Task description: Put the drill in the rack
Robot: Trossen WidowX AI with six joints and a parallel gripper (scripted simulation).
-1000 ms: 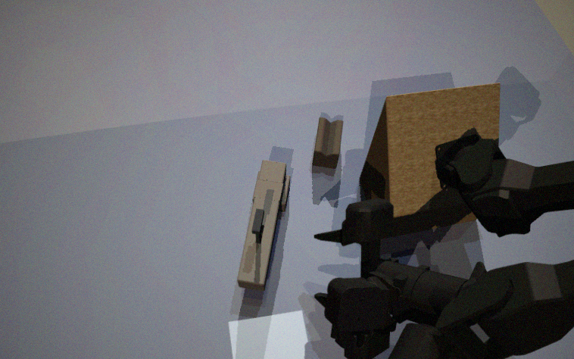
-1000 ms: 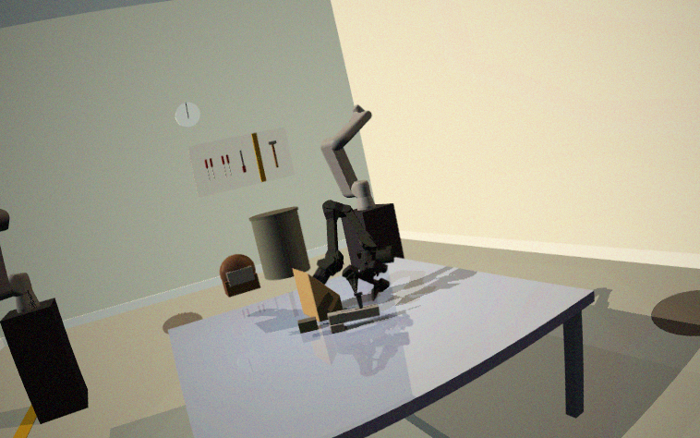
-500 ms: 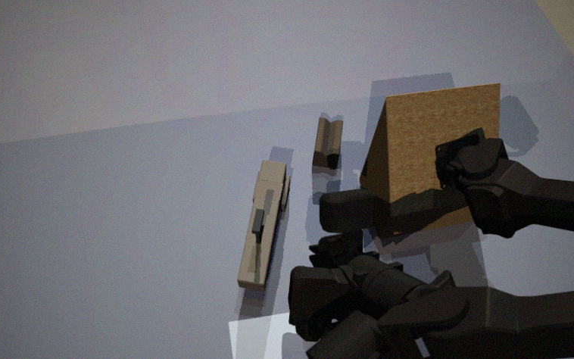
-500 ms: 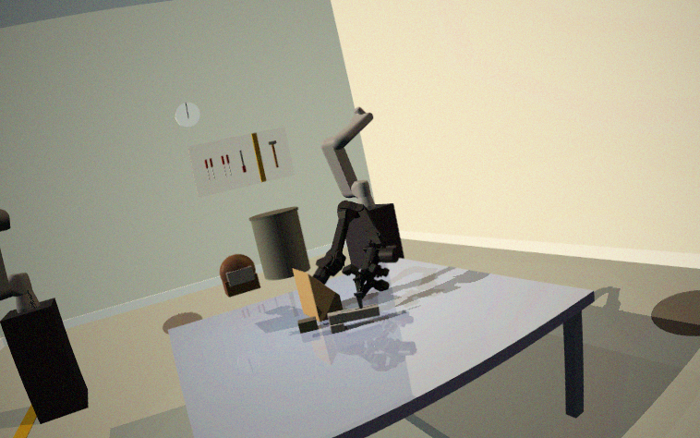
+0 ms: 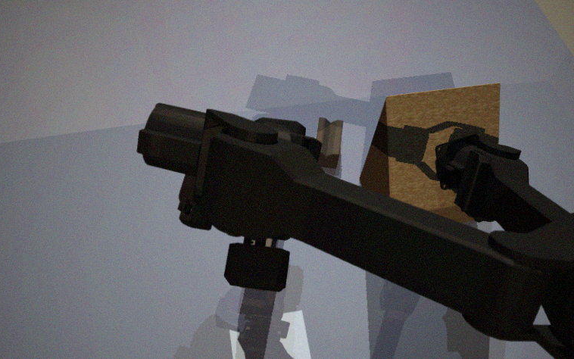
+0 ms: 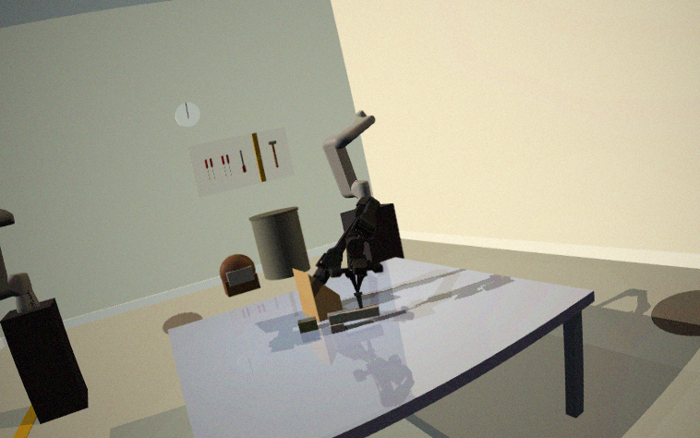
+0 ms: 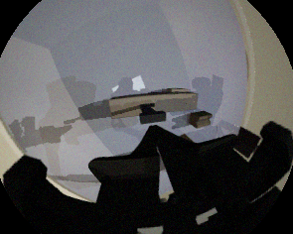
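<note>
My gripper tip is 30 mm above the dark key, 10 mm to the left of it and 10 mm short of it. Round my gripper tip: rack: 160 mm to the right, 140 mm behind, 100 mm below; drill: 70 mm below, 60 mm to the right, 10 mm behind.
</note>
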